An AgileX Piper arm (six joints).
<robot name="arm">
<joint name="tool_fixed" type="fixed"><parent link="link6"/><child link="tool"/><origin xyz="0 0 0" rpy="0 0 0"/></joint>
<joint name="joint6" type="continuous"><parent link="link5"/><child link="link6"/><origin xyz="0 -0.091 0" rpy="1.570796 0 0"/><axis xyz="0 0 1"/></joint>
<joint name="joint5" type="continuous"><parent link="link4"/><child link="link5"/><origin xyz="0 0 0" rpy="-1.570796 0 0"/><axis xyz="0 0 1"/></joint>
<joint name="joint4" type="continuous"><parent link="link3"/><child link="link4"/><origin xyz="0.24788 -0.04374 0" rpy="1.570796 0 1.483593"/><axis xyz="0 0 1"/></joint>
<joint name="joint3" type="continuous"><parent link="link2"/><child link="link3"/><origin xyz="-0.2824 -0.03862 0" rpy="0 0 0"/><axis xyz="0 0 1"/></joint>
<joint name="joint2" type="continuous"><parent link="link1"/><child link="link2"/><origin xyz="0 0 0" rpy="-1.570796 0 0"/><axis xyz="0 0 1"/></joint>
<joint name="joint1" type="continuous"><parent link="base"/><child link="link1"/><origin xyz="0 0 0.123" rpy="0 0 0"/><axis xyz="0 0 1"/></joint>
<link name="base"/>
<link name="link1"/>
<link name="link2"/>
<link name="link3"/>
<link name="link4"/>
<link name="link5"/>
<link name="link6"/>
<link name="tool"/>
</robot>
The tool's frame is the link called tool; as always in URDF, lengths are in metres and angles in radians. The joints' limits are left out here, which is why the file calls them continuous.
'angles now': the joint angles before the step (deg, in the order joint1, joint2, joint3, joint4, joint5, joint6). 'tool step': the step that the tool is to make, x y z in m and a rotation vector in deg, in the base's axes. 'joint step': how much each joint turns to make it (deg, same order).
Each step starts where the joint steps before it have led.
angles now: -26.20, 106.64, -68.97, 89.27, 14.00, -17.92
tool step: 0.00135, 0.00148, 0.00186, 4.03, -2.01, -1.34
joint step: 0.00, 0.00, 0.00, 4.46, 1.31, 0.06
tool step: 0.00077, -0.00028, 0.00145, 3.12, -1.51, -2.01
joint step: 0.00, 0.00, 0.00, 3.84, 0.18, 0.17
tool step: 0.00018, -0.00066, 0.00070, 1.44, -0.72, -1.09
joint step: -0.05, 0.00, 0.00, 1.95, 0.00, -0.03
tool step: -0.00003, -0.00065, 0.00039, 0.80, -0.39, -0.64
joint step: -0.07, 0.00, 0.00, 1.02, 0.00, 0.04
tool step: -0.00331, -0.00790, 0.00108, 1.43, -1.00, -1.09
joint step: -1.41, 0.00, 0.00, 1.29, 1.23, -0.01
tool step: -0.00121, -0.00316, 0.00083, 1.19, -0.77, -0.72
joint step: -0.58, 0.00, 0.00, 1.18, 0.65, 0.09
